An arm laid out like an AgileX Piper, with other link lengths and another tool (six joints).
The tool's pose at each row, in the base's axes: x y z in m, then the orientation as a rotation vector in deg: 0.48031, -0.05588, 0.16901, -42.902, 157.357, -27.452; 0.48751, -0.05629, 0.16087, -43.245, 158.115, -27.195; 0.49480, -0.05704, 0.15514, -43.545, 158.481, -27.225; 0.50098, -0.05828, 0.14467, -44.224, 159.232, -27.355; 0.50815, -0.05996, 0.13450, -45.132, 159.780, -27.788; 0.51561, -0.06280, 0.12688, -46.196, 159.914, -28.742; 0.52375, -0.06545, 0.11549, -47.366, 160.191, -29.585; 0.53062, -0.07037, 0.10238, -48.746, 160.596, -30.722; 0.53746, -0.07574, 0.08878, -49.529, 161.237, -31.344; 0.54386, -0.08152, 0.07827, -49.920, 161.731, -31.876; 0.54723, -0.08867, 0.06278, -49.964, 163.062, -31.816; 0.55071, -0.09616, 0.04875, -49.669, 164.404, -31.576; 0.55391, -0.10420, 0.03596, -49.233, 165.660, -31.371; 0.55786, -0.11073, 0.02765, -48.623, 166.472, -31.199; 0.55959, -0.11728, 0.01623, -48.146, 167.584, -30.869
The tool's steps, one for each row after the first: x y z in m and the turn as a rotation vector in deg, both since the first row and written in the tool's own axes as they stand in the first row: -0.00453, -0.00047, 0.00987, -0.463, 0.649, -0.182; -0.00934, -0.00216, 0.01766, -0.613, 1.027, -0.379; -0.01222, -0.00197, 0.02953, -0.887, 1.834, -0.832; -0.01575, -0.00269, 0.04156, -0.946, 2.580, -1.479; -0.01930, -0.00545, 0.05164, -0.580, 3.140, -2.300; -0.02293, -0.00693, 0.06534, -0.350, 3.817, -3.172; -0.02404, -0.00905, 0.08075, -0.028, 4.744, -4.207; -0.02481, -0.01134, 0.09671, -0.003, 5.639, -4.770; -0.02548, -0.01493, 0.10981, 0.078, 6.318, -5.066; -0.02212, -0.01641, 0.12681, -0.417, 7.507, -5.027; -0.01890, -0.01877, 0.14259, -0.966, 8.601, -4.749; -0.01534, -0.02192, 0.15728, -1.442, 9.611, -4.391; -0.01391, -0.02586, 0.16776, -1.722, 10.209, -3.945; -0.01013, -0.02766, 0.18036, -2.214, 11.050, -3.562
